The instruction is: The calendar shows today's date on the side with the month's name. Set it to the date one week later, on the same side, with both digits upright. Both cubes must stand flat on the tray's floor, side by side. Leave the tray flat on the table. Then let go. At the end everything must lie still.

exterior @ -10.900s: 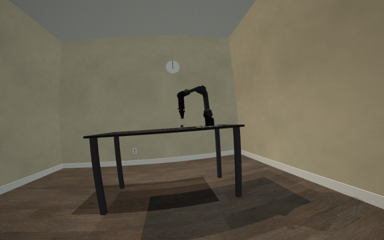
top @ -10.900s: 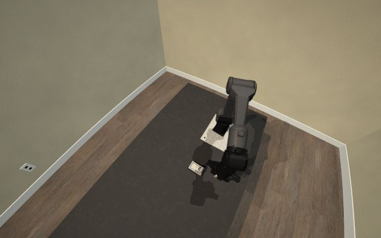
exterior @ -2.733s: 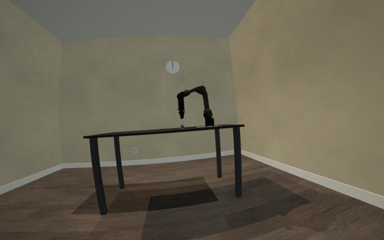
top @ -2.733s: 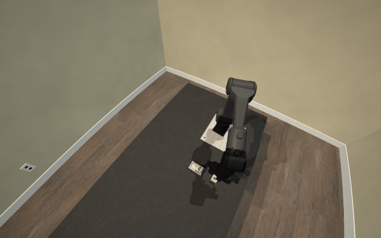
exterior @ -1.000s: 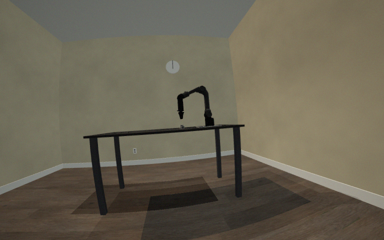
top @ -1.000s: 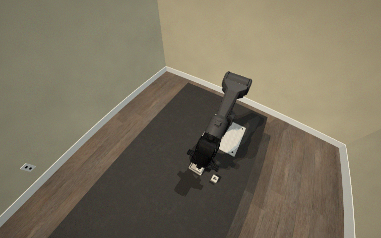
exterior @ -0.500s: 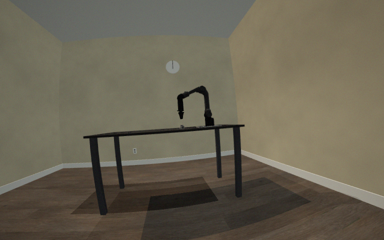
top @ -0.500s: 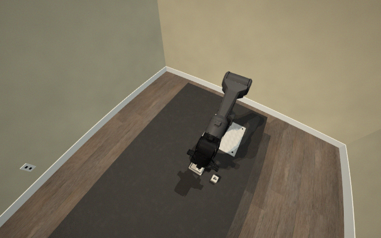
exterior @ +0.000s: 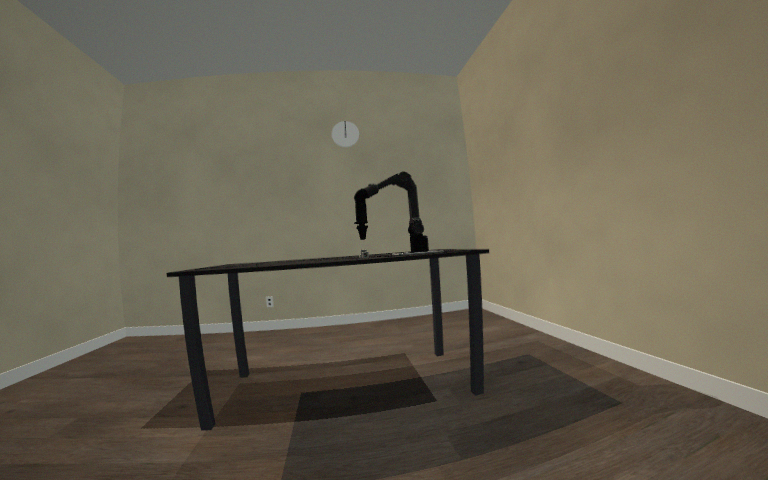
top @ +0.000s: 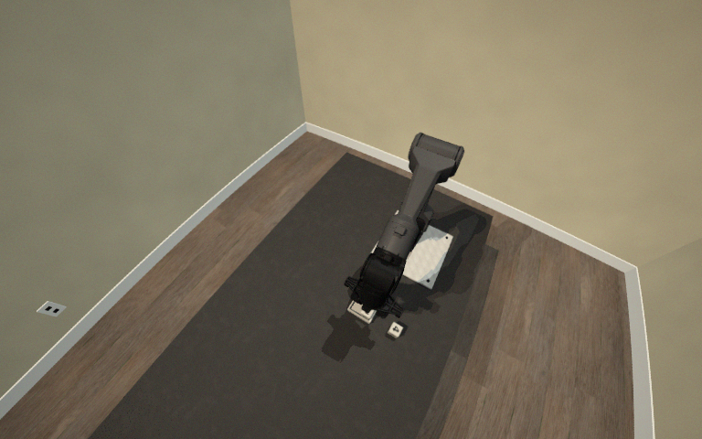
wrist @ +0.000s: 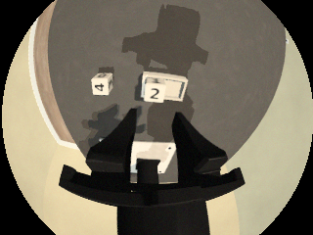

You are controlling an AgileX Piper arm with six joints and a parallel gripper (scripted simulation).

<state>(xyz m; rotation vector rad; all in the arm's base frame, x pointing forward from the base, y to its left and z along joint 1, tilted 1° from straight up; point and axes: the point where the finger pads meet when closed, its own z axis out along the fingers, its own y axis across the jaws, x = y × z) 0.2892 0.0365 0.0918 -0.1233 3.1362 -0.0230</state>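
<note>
My gripper is now 90 mm above the white tray and 20 mm to the left of it.
</note>
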